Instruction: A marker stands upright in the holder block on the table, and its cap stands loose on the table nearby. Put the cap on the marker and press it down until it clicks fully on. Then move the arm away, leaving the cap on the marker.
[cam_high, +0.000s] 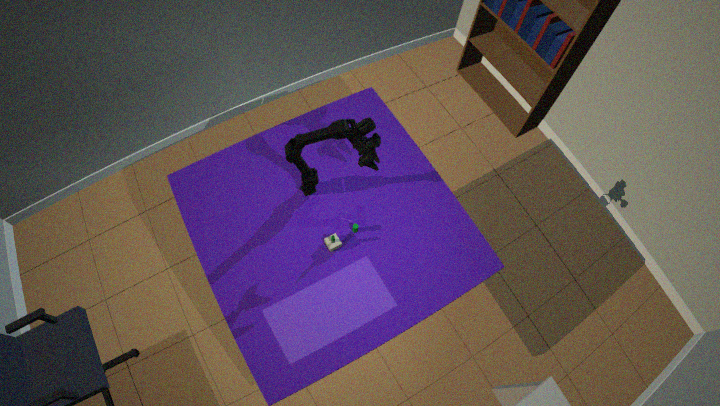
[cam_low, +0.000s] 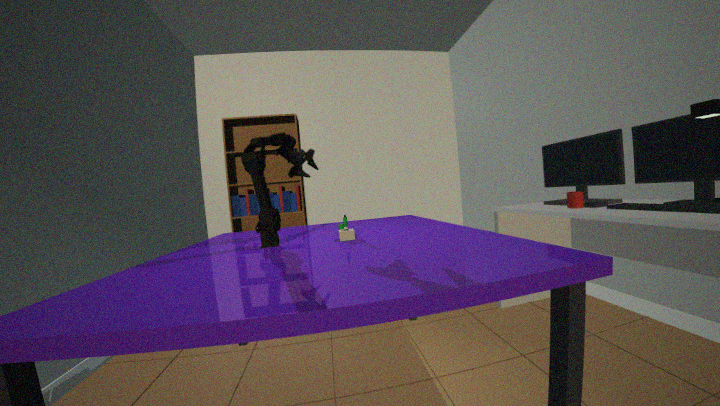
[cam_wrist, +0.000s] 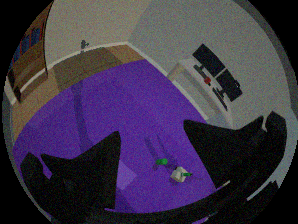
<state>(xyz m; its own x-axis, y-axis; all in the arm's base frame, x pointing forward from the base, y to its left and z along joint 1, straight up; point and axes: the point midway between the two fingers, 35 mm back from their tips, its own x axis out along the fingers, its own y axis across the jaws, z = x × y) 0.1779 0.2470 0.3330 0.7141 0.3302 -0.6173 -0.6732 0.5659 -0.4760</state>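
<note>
Right now my gripper tip is 290 mm above the green cap, 160 mm to the left of it and 110 mm short of it. Round my gripper tip: white holder block 290 mm to the right, 290 mm below, 120 mm ahead.
</note>
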